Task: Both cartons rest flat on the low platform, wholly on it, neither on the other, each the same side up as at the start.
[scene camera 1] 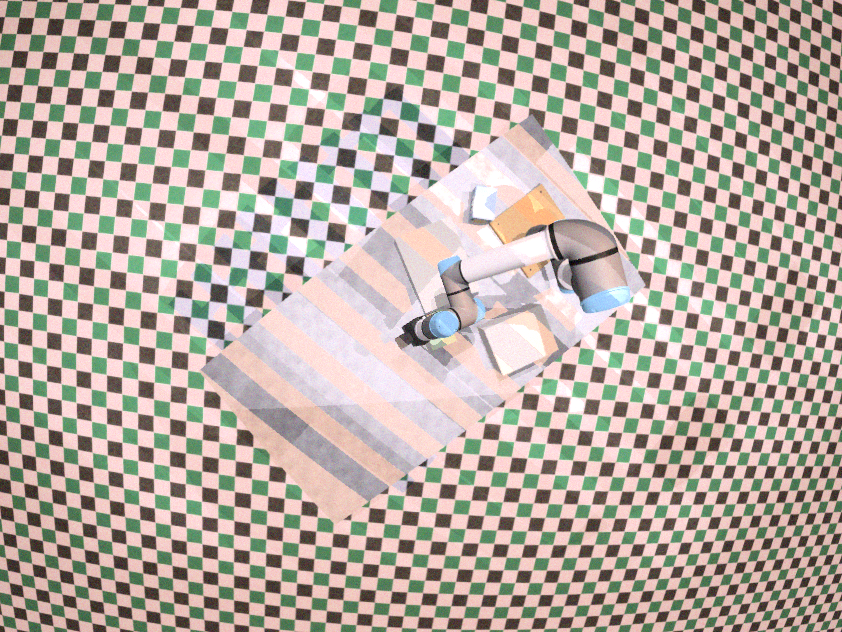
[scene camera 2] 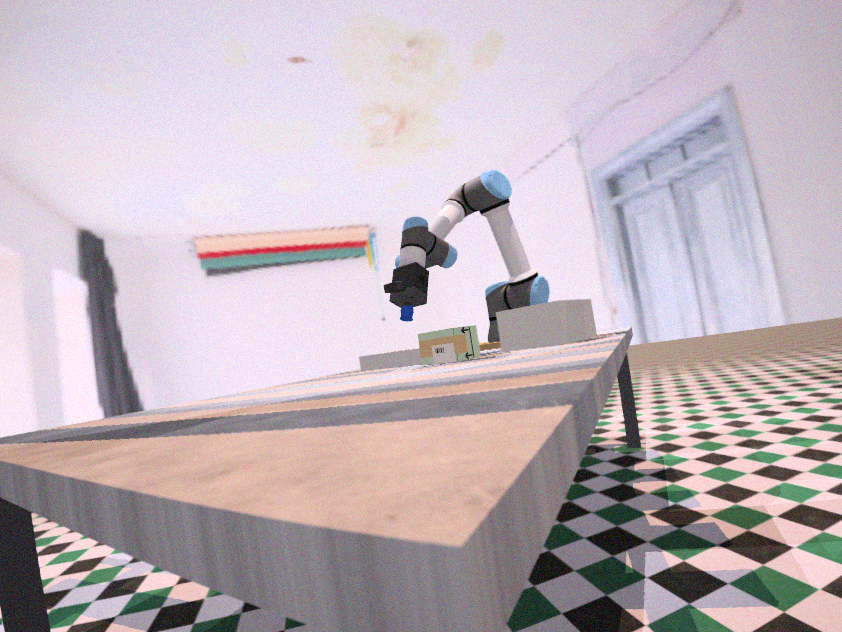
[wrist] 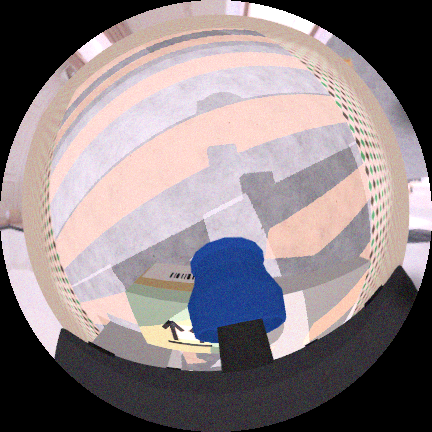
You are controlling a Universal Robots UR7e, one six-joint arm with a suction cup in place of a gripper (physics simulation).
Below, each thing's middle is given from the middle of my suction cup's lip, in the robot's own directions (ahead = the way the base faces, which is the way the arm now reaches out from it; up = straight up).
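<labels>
Low platform [scene camera 1: 421, 250]: 120 mm below my suction cup, 170 mm to the right of it, 230 mm behind it.
</labels>
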